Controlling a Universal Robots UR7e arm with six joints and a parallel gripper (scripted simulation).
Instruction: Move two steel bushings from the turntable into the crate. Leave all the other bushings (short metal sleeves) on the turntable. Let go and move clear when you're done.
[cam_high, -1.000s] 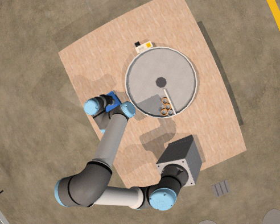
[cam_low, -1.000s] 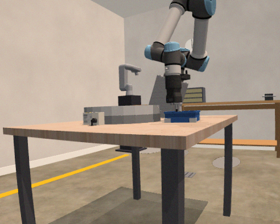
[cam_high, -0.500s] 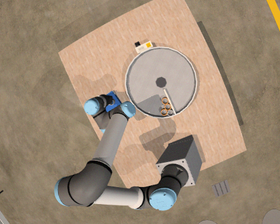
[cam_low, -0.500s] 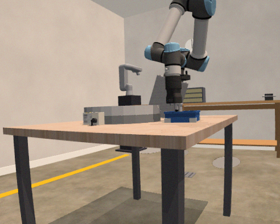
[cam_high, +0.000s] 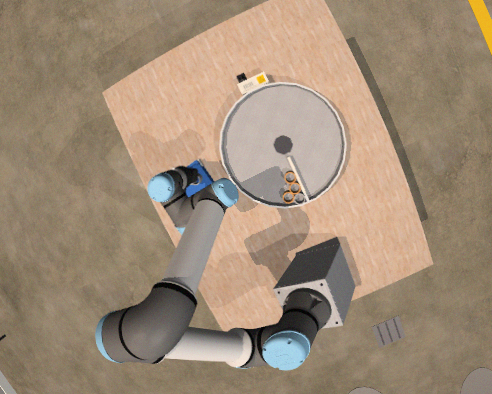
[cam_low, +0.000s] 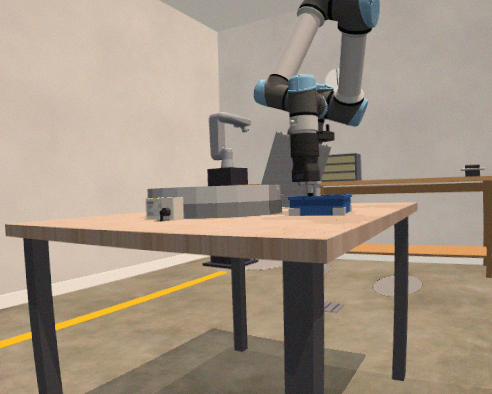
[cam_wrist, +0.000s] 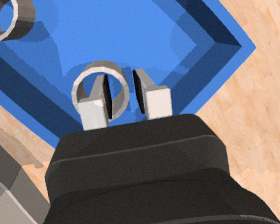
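Now: hand 5 cm past the blue crate and 2 cm above it. Also, from my hand: grey turntable: 35 cm to the right, 1 cm above.
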